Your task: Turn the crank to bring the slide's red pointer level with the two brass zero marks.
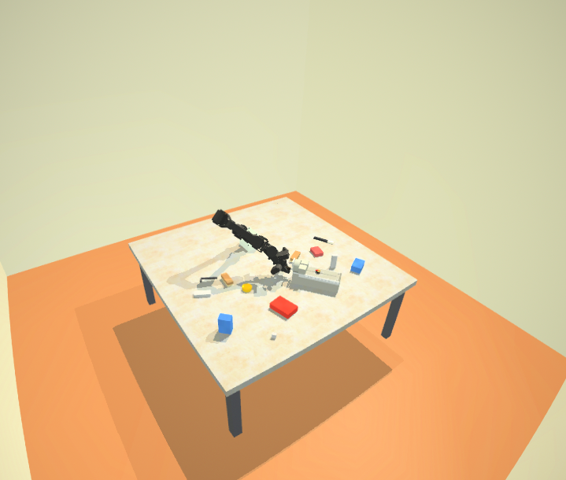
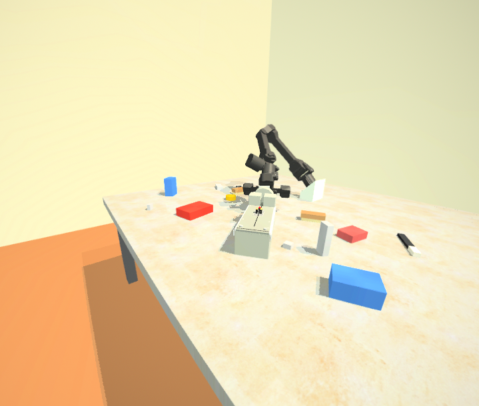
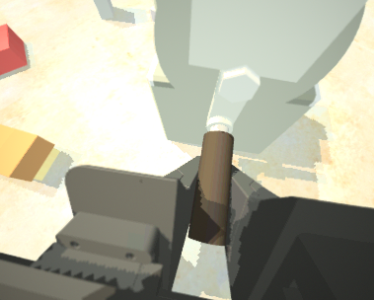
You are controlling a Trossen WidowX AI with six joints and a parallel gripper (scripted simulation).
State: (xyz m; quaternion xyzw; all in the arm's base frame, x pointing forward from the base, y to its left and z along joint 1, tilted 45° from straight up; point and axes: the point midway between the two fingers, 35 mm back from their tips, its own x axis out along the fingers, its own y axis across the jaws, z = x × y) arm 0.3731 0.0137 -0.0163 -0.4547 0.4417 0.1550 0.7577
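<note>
Now: the brown crank handle 3 cm above my gripper tip, 1 cm to the right of it and 1 cm behind it. The rest, counted from my gripper tip: red pointer: 12 cm ahead, 9 cm to the left, 5 cm above; then crank: 4 cm above; then yellow disc: 26 cm to the right, 3 cm behind, 2 cm below.
</note>
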